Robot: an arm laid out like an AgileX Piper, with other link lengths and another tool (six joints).
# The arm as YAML. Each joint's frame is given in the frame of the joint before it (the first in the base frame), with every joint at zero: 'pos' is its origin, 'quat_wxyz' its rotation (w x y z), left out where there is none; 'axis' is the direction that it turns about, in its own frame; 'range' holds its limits. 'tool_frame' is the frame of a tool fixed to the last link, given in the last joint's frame.
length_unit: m
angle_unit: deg
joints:
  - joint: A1
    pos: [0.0, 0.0, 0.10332]
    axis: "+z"
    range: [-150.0, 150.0]
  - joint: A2
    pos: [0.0, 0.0, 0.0]
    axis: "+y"
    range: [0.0, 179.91]
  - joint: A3
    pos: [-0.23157, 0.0, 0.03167]
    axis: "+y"
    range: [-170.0, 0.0]
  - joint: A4
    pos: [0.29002, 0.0, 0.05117]
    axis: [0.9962, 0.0, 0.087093]
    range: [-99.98, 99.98]
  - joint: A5
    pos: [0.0, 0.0, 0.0]
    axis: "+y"
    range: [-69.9, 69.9]
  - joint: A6
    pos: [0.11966, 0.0, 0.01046]
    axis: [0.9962, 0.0, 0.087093]
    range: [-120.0, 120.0]
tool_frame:
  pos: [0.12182, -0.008, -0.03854]
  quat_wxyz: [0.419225, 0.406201, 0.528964, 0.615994]
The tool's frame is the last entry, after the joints.
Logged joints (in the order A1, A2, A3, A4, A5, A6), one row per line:
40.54 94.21 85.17 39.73 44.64 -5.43
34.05 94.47 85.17 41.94 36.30 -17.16
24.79 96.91 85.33 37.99 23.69 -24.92
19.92 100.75 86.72 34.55 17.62 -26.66
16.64 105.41 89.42 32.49 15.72 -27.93
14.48 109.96 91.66 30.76 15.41 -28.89
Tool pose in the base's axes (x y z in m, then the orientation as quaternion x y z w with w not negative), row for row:
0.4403 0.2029 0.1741 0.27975 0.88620 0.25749 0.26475
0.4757 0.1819 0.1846 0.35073 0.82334 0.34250 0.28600
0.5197 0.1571 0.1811 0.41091 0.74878 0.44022 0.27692
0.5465 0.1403 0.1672 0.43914 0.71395 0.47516 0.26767
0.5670 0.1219 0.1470 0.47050 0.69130 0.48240 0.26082
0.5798 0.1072 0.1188 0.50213 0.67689 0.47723 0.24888
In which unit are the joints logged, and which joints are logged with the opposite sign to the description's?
The joints are logged in degrees. Opposite sign: A3, A4, A6.
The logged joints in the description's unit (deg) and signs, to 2 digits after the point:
40.54 94.21 -85.17 -39.73 44.64 5.43
34.05 94.47 -85.17 -41.94 36.30 17.16
24.79 96.91 -85.33 -37.99 23.69 24.92
19.92 100.75 -86.72 -34.55 17.62 26.66
16.64 105.41 -89.42 -32.49 15.72 27.93
14.48 109.96 -91.66 -30.76 15.41 28.89

